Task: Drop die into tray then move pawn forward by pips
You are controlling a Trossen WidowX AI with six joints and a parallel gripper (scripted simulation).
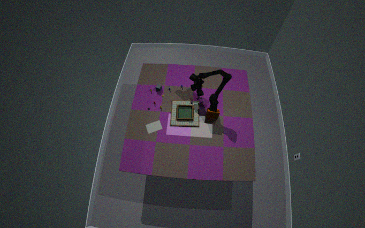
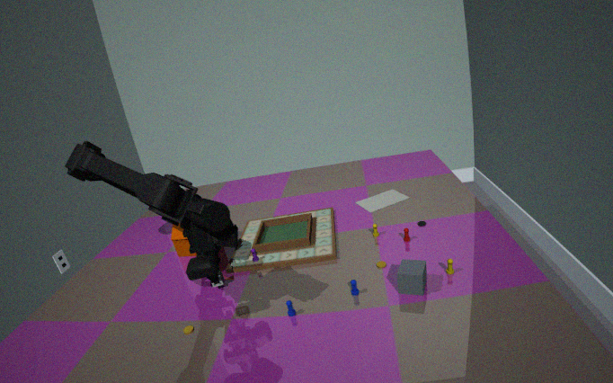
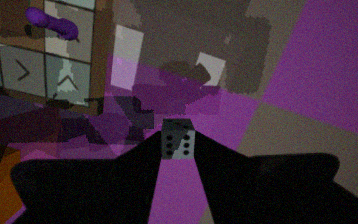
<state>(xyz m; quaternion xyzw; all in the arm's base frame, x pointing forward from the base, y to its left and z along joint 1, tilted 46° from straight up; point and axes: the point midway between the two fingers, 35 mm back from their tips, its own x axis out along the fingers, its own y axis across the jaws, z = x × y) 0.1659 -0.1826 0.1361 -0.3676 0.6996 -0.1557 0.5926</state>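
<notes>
Now: the purple pawn 50 mm ahead of my gripper tip, 120 mm to the left of it and 10 mm below it. Round my gripper tip: red pawn (440 mm ahead, 170 mm to the left, 30 mm below); then white die (right at my gripper tip); then white card (390 mm ahead, 440 mm to the left, 40 mm below).
</notes>
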